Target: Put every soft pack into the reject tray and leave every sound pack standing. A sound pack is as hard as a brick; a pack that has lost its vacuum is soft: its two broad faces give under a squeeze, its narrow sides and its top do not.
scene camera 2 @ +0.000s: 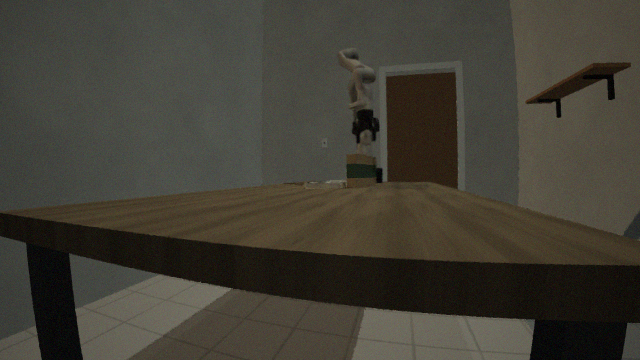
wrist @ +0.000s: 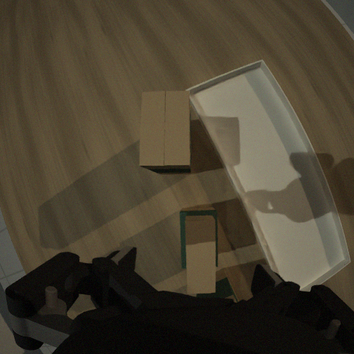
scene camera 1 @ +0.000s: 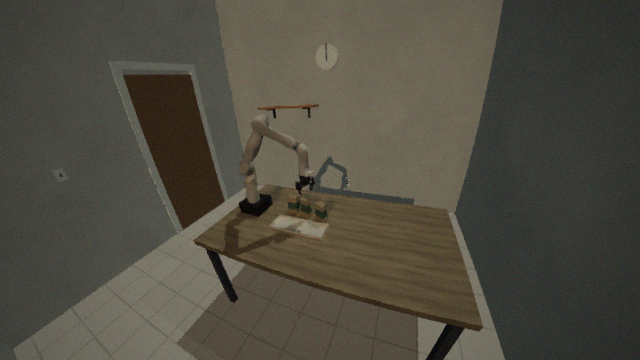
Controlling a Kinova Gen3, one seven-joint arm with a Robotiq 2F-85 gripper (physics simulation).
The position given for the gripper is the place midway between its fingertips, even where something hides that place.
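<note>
There's a white reject tray (scene camera 1: 308, 228), and the wrist view shows the white reject tray (wrist: 267, 156) as well. The gripper (wrist: 194, 270) is there too.
</note>
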